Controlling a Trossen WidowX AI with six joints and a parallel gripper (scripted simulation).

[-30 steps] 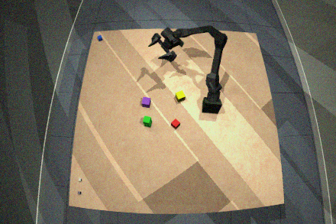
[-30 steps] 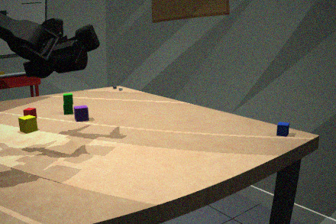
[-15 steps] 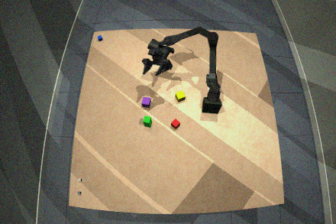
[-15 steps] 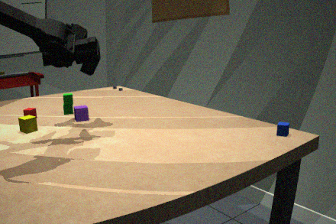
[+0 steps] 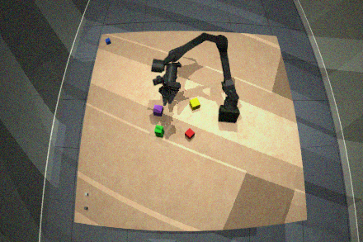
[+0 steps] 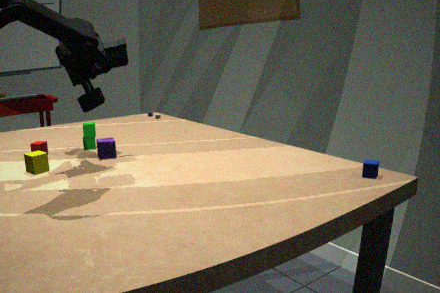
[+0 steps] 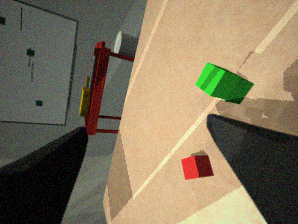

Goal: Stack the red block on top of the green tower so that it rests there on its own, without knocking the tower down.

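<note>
The red block is 18 cm below my gripper tip, 11 cm behind it and 9 cm to the left of it. From my gripper tip the other things lie so: blue block 62 cm to the right, 41 cm ahead, 18 cm below; yellow block 18 cm below, 15 cm behind, 8 cm to the right; purple block 18 cm below, 6 cm ahead, 5 cm to the right.
</note>
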